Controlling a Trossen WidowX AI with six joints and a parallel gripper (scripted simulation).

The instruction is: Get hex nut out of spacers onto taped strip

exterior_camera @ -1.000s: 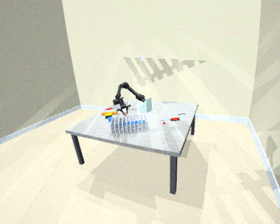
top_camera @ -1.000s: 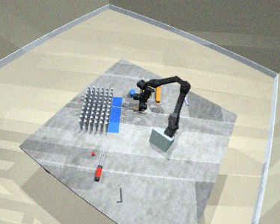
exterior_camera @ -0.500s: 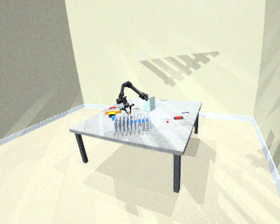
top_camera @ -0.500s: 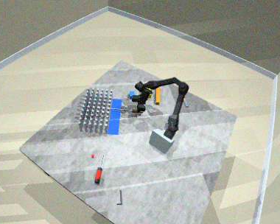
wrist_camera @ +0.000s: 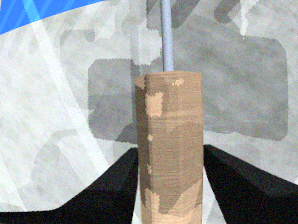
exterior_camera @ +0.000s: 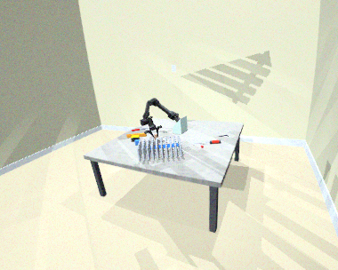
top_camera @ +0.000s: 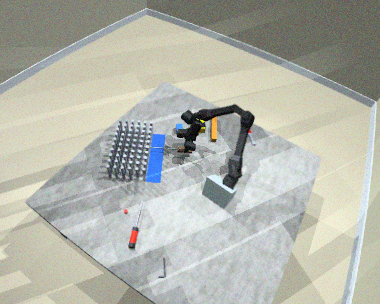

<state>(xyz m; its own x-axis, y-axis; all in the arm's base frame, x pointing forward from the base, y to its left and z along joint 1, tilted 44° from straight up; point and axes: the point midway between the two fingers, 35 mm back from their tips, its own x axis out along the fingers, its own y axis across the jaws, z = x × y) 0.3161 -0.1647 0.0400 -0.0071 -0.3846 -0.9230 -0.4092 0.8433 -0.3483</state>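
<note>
My gripper tip is 130 mm short of the blue taped strip, 110 mm to the right of it and 40 mm above it. The rest, counted from my gripper tip: orange bar (60 mm behind, 290 mm to the right, 20 mm below); then wooden-handled tool (90 mm ahead, 50 mm to the left); then blue block (120 mm ahead, 150 mm to the right, 20 mm below).
</note>
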